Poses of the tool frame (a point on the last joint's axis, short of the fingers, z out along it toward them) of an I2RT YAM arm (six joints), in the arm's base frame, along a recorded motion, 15 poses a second.
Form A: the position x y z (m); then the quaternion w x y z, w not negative.
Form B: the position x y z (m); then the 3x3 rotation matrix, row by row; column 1 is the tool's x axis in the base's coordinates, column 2 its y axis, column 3 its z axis. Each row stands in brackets. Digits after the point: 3 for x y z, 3 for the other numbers.
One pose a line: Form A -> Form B
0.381 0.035 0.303 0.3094 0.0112 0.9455 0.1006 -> [0.381 0.035 0.303], [[-0.808 -0.041 0.587], [0.083 0.980 0.183], [-0.583 0.197 -0.788]]
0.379 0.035 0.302 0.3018 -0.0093 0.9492 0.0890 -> [0.379 0.035 0.302], [[-0.818 -0.071 0.571], [0.036 0.984 0.175], [-0.575 0.163 -0.802]]
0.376 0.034 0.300 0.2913 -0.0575 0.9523 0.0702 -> [0.376 0.034 0.300], [[-0.824 -0.150 0.547], [-0.069 0.984 0.167], [-0.563 0.100 -0.820]]
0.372 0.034 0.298 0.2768 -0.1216 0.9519 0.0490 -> [0.372 0.034 0.298], [[-0.817 -0.259 0.515], [-0.204 0.966 0.161], [-0.539 0.026 -0.842]]
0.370 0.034 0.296 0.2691 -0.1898 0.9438 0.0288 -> [0.370 0.034 0.296], [[-0.783 -0.374 0.497], [-0.343 0.926 0.157], [-0.519 -0.048 -0.854]]
